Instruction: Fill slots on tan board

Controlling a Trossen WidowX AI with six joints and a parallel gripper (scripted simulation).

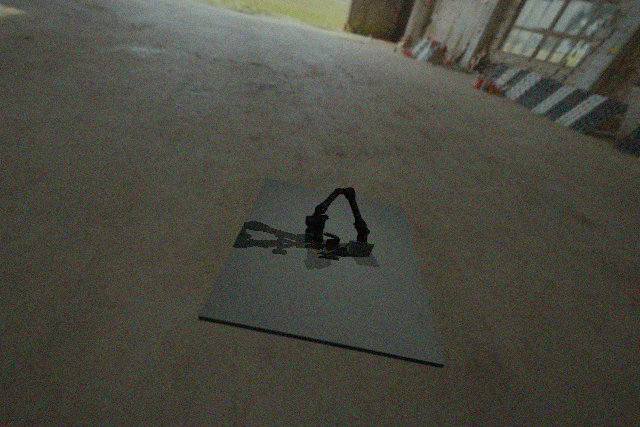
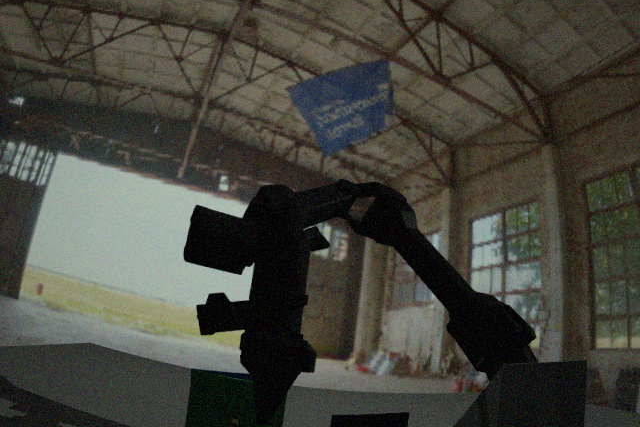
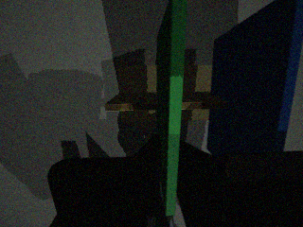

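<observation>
The green board is 30 mm ahead of my gripper tip. From my gripper tip the other things lie so: tan board 30 mm below, 30 mm ahead, 20 mm to the right; then dark flat piece 120 mm behind, 30 mm below, 10 mm to the right; then blue board 50 mm to the right, 30 mm ahead.
</observation>
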